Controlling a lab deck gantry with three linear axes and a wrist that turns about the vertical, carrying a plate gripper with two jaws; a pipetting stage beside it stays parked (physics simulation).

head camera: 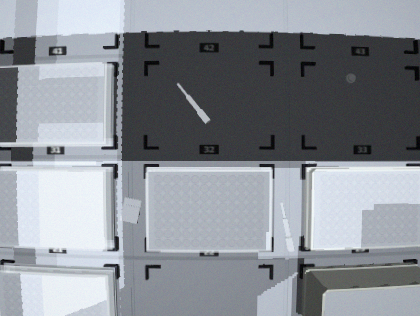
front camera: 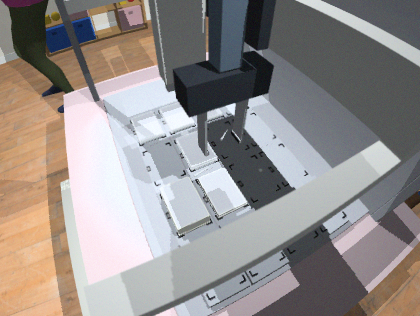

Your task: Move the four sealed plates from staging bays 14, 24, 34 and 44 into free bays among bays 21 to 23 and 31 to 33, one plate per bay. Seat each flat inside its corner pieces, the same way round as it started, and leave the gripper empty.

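Places are measured from the robot's base along level axes (x ahead, y left, z up), in metres.
Pixels of known places: gripper, fingertip midpoint: (front camera: pixel 220 143); robot's base, link origin: (front camera: pixel 131 121).
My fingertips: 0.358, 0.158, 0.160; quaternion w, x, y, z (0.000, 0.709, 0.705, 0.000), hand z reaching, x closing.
For each thing: its top centre in the pictures, then the offset to it from my fingertips, as dx, dy, dz.
- taller box, top centre: (front camera: pixel 183 201) +0.034, -0.115, -0.118
- pale plate, top centre: (head camera: pixel 51 310) (front camera: pixel 146 125) -0.294, -0.115, -0.146
- small pale tag, top centre: (head camera: pixel 130 210) -0.212, -0.011, -0.159
Pale plates lie in bays 21 (front camera: pixel 178 119) (head camera: pixel 70 207), 22 (front camera: pixel 194 150) (head camera: pixel 209 210), 23 (front camera: pixel 224 192) (head camera: pixel 345 200) and 31 (head camera: pixel 65 105). In the head view the plate in bay 22 looks flat inside its corner pieces, and the left parts of those in bays 21 and 31 are cut off. My gripper (front camera: pixel 222 146) is open and empty, its jaws over the area of bays 22 and 32; it does not show in the head view. Front staging bays show bare corner pieces in the front view, partly hidden by the front beam.
A taller box (front camera: pixel 186 206) (head camera: pixel 370 302) stands in bay 13 and a pale plate (front camera: pixel 148 129) (head camera: pixel 55 295) in bay 11. A thin stick (front camera: pixel 224 135) (head camera: pixel 194 103) marks bay 32. A small pale tag (head camera: pixel 131 210) and another thin stick (head camera: pixel 287 227) lie beside bay 22.
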